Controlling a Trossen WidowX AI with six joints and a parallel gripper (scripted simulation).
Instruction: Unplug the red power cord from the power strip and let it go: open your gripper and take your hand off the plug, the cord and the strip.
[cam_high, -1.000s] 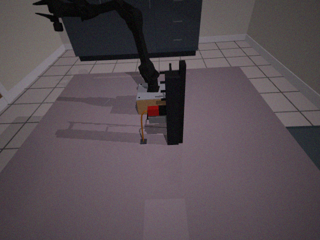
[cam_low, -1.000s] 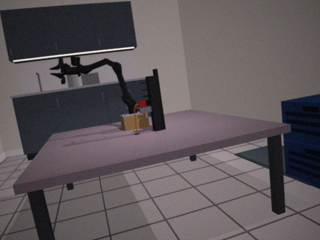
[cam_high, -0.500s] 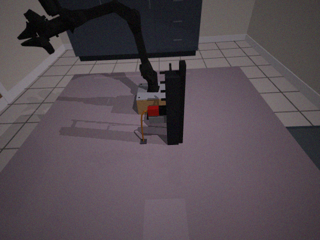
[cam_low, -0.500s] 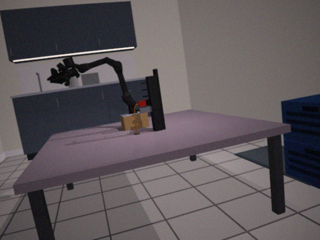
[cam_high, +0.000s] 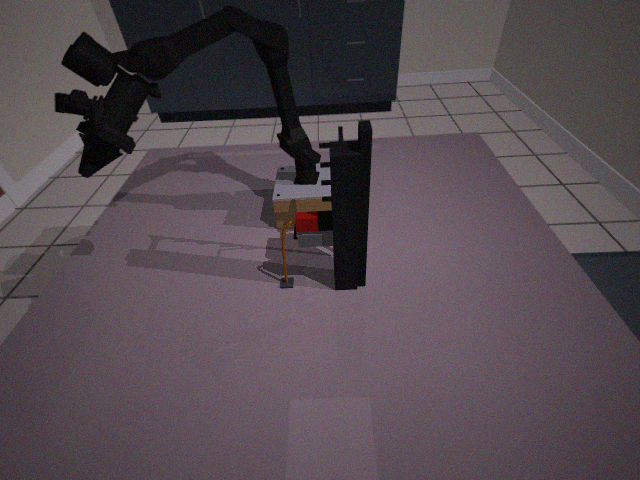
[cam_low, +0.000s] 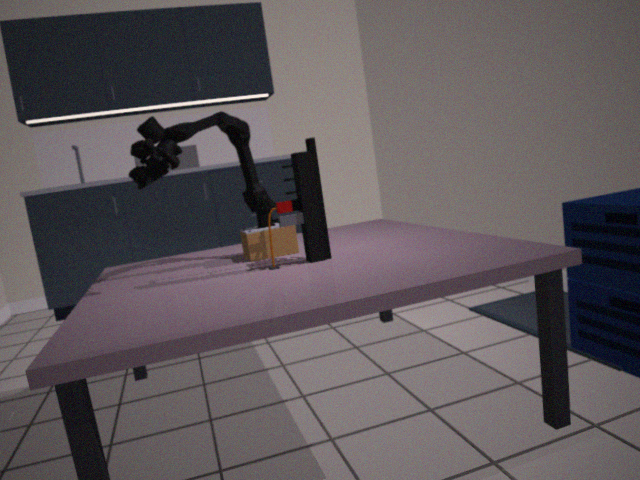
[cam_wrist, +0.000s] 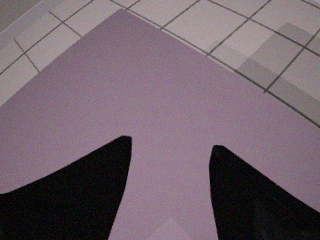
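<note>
My gripper tip is 430 mm to the right of the red plug, 120 mm above it and 60 mm past it. From my gripper tip the other things lie so: black power strip 500 mm to the left, 140 mm below, 70 mm behind; grey plug 420 mm to the left, 170 mm below, 60 mm behind.
</note>
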